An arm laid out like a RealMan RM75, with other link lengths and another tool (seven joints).
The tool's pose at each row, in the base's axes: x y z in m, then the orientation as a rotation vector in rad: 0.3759, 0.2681, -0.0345, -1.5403, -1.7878, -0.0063; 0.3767, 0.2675, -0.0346, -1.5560, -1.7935, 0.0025; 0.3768, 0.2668, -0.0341, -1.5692, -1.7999, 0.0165; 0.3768, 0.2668, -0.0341, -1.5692, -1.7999, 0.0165; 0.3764, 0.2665, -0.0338, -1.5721, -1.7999, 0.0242; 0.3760, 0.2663, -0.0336, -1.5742, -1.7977, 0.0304; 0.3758, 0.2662, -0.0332, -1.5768, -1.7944, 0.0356; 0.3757, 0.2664, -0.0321, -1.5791, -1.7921, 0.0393; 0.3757, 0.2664, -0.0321, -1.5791, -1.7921, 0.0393; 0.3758, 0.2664, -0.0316, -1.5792, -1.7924, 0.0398
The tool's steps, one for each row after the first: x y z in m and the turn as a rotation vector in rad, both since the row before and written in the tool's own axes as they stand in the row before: -0.0005, 0.0006, -0.0006, -0.0065, -0.0136, 0.0085; -0.0003, -0.0003, -0.0007, -0.0025, -0.0157, 0.0083; 0.0000, 0.0000, 0.0000, 0.0000, 0.0000, 0.0000; -0.0001, -0.0006, -0.0001, 0.0024, -0.0047, 0.0038; -0.0001, -0.0005, 0.0000, 0.0029, -0.0022, 0.0040; 0.0001, -0.0004, -0.0002, 0.0024, -0.0011, 0.0045; 0.0007, -0.0006, -0.0007, 0.0014, -0.0010, 0.0034; 0.0000, 0.0000, 0.0000, 0.0000, 0.0000, 0.0000; 0.0002, -0.0002, -0.0004, 0.0001, -0.0005, 0.0001
